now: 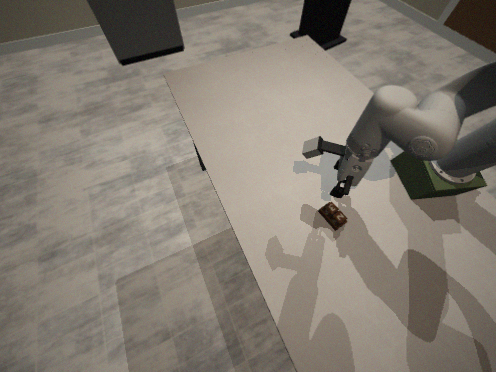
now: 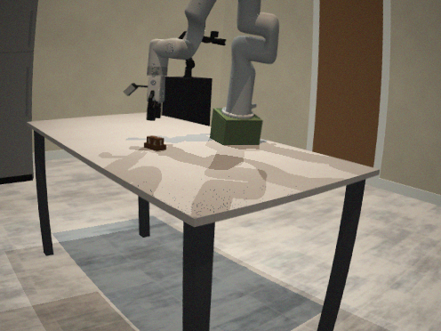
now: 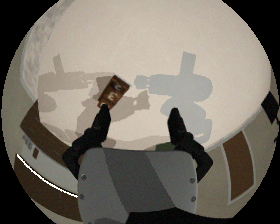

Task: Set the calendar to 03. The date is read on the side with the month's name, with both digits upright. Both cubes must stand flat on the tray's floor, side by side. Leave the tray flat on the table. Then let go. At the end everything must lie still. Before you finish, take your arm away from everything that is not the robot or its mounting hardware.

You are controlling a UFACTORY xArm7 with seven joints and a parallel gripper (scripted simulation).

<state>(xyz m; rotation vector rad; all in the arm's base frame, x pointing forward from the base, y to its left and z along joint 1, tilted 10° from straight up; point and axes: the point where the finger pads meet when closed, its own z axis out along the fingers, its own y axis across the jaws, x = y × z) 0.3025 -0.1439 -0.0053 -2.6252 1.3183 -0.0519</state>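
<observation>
My gripper is now 9 cm above the brown calendar tray, 6 cm to the right of it and 4 cm short of it.
</observation>
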